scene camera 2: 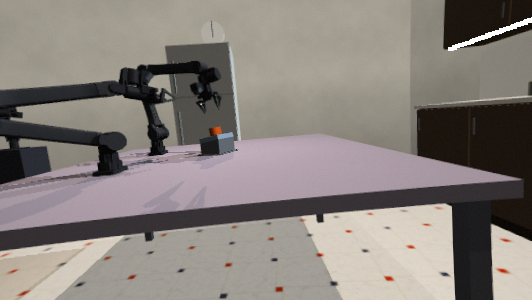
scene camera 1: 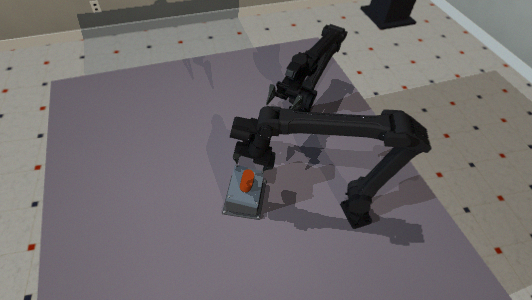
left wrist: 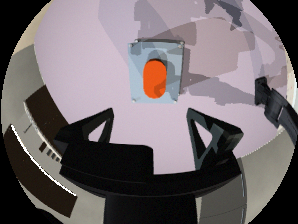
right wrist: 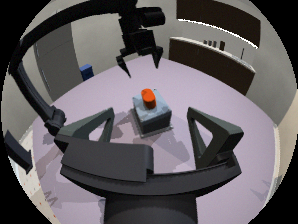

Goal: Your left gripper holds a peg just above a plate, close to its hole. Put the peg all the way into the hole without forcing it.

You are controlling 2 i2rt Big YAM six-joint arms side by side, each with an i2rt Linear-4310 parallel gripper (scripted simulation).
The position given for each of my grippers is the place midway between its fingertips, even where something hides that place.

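Observation:
My left gripper (scene camera 1: 250, 166) (left wrist: 150, 111) is visible, as is my right gripper (right wrist: 150, 111). A blue-grey plate block (scene camera 1: 249, 198) (left wrist: 169, 53) (right wrist: 160, 111) is visible too.

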